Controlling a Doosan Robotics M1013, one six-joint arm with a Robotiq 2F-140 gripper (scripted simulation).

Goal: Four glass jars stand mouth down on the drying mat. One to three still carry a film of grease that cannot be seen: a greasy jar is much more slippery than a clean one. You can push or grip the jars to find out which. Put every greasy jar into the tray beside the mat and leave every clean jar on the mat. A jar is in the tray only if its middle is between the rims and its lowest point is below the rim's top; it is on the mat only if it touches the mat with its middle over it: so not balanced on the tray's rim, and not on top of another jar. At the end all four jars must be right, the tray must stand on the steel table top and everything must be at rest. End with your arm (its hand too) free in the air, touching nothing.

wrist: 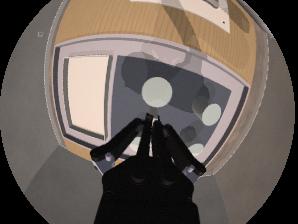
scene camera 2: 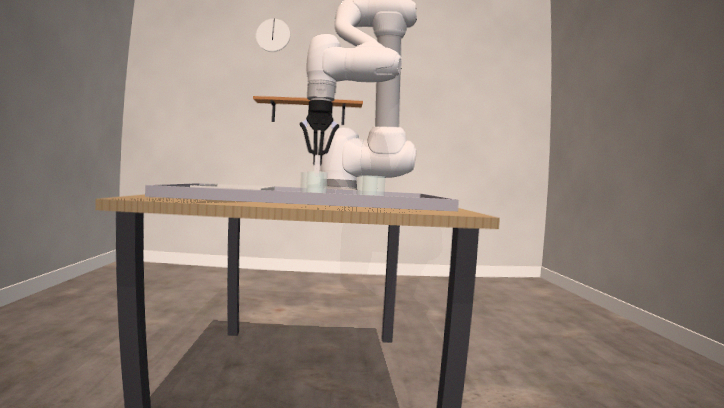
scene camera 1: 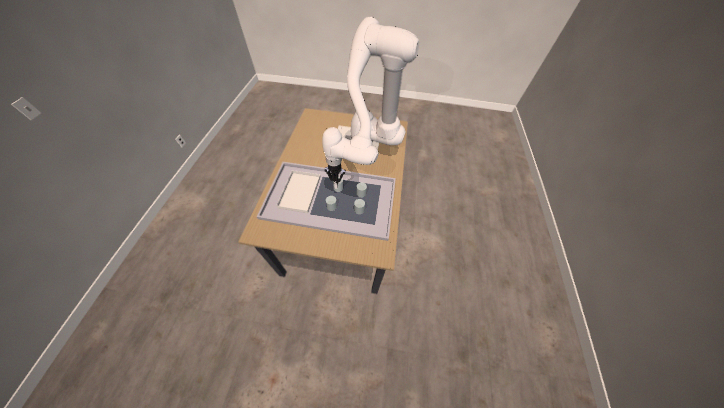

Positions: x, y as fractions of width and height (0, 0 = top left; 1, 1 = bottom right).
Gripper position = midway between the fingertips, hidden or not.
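Observation:
You've got the gripper at (wrist: 0.51, 0.49), and from the same camera there's a glass jar (wrist: 0.53, 0.41). There's a cream tray (scene camera 1: 0.41, 0.47) as well, and the wrist view has that tray (wrist: 0.29, 0.35) too.

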